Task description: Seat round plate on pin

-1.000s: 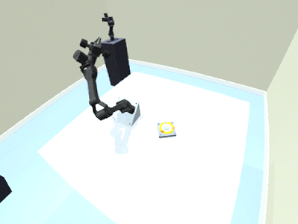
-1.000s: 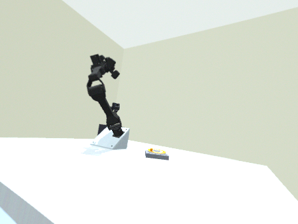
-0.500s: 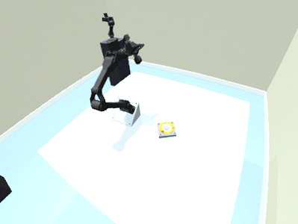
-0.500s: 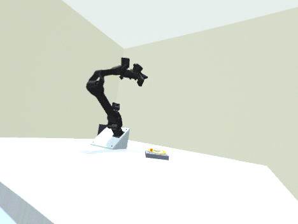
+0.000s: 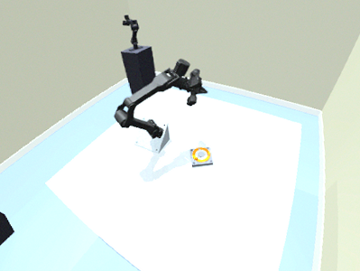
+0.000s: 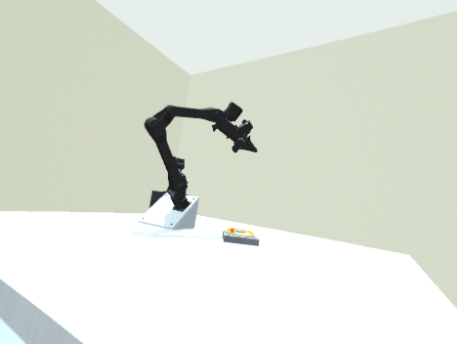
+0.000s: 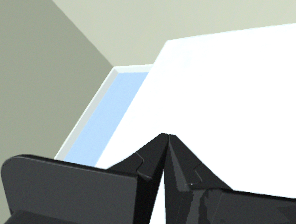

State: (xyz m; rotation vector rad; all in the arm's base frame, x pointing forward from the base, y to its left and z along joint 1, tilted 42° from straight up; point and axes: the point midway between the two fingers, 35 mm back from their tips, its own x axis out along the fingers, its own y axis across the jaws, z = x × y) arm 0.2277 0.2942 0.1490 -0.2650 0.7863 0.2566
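Now: gripper tip 35 cm above the grey square base, 13 cm to the left of it and 3 cm short of it.
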